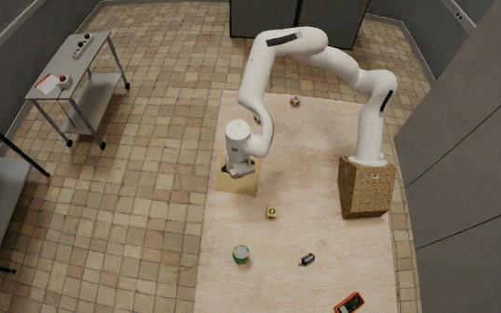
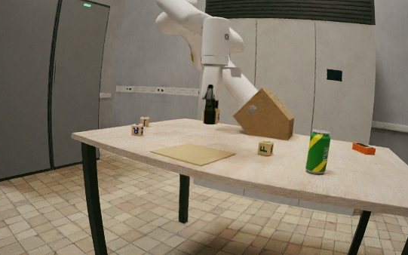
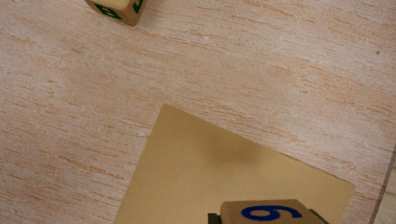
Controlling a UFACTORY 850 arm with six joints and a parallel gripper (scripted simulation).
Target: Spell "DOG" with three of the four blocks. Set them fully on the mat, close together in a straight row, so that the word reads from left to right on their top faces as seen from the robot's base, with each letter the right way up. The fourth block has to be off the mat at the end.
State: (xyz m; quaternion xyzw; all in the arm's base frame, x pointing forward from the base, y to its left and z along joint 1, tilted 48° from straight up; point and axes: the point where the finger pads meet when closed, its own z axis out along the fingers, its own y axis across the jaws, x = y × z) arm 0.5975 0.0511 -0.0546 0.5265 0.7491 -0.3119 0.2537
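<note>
Now: hand 12 cm above the tan mat and 5 cm to the left of it. Also, from my hand: yellow can: 34 cm to the left, 6 cm below, 3 cm behind; letter block: right at my hand; blue-lettered block: 39 cm to the right, 10 cm below, 9 cm behind.
</note>
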